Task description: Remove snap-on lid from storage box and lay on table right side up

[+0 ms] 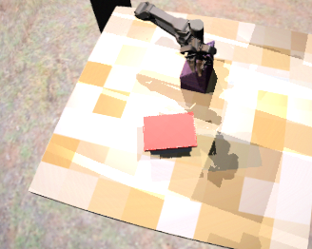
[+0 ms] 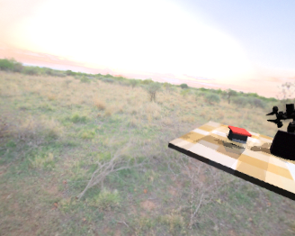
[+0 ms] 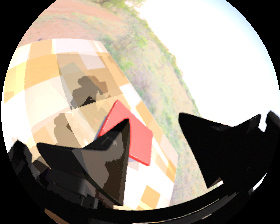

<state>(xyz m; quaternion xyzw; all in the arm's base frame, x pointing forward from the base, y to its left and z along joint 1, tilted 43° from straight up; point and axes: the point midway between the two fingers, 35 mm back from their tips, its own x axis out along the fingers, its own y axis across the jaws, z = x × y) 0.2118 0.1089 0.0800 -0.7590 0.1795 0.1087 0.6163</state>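
Right now the lid is 200 mm below my gripper tip, 190 mm ahead of it and 90 mm to the right of it. Also, from my gripper tip: grey storage box: 250 mm below, 190 mm ahead, 90 mm to the right.
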